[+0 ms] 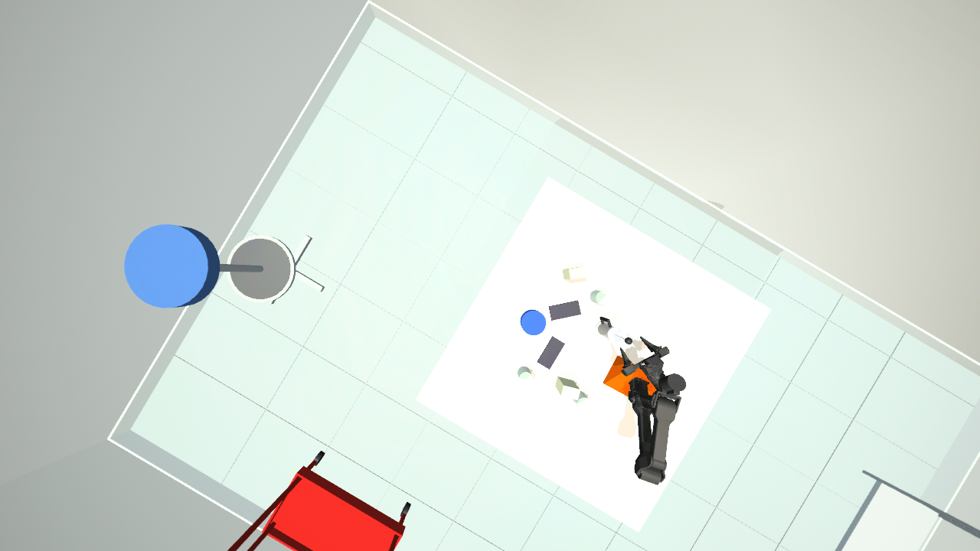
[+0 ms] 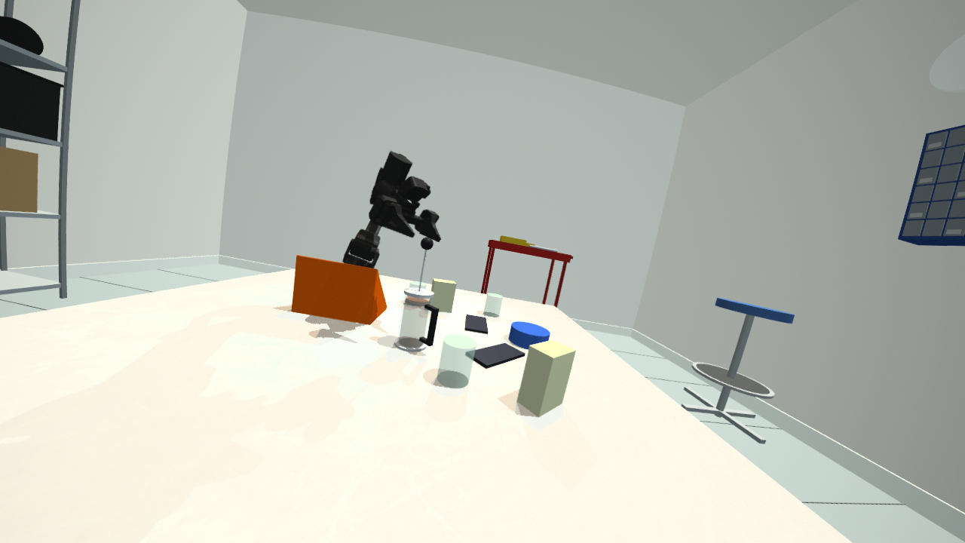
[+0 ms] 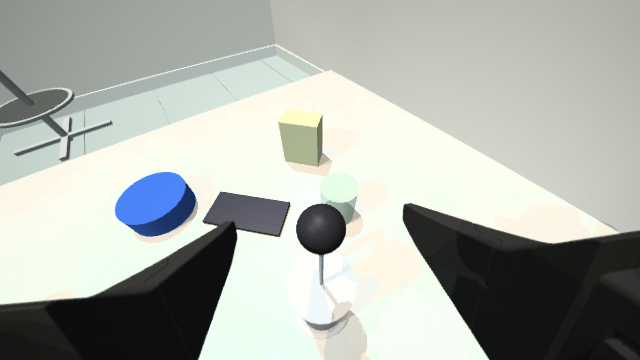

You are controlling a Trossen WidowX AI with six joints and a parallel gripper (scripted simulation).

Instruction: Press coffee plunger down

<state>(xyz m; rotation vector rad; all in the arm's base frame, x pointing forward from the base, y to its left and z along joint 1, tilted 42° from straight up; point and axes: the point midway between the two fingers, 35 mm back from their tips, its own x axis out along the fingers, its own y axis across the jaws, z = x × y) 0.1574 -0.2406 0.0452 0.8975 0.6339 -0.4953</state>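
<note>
Now: the coffee press 14 cm below my gripper tip, 1 cm to the right of it and 1 cm ahead of it. Round my gripper tip: blue disc (34 cm ahead, 24 cm below, 10 cm to the left).
</note>
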